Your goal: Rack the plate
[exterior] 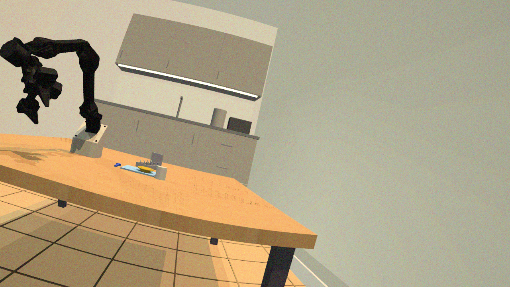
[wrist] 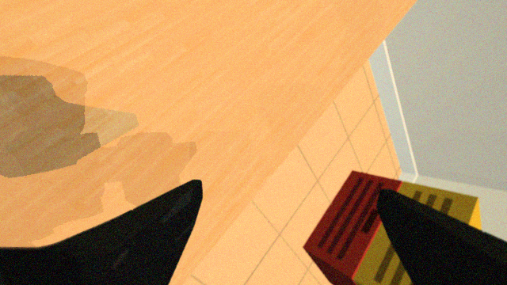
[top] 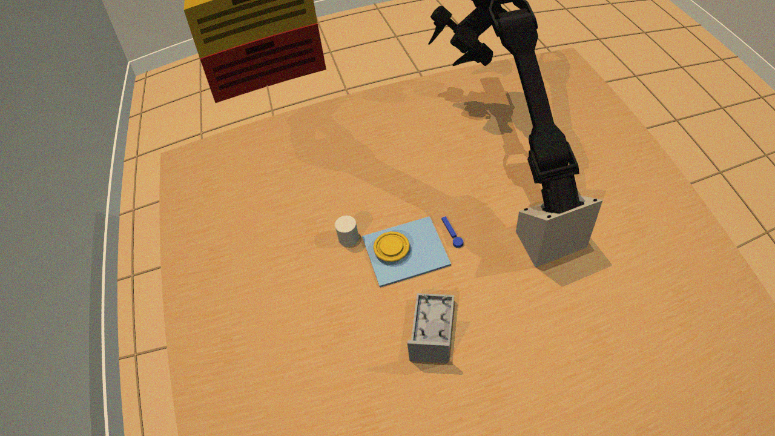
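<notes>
Right now my gripper tip is 41 cm to the right of the yellow plate, 31 cm short of it and 12 cm above it. The rest, counted from my gripper tip: grey dish rack (61 cm to the left, 31 cm ahead, 12 cm below); white cup (38 cm ahead, 34 cm to the left, 11 cm below).
</notes>
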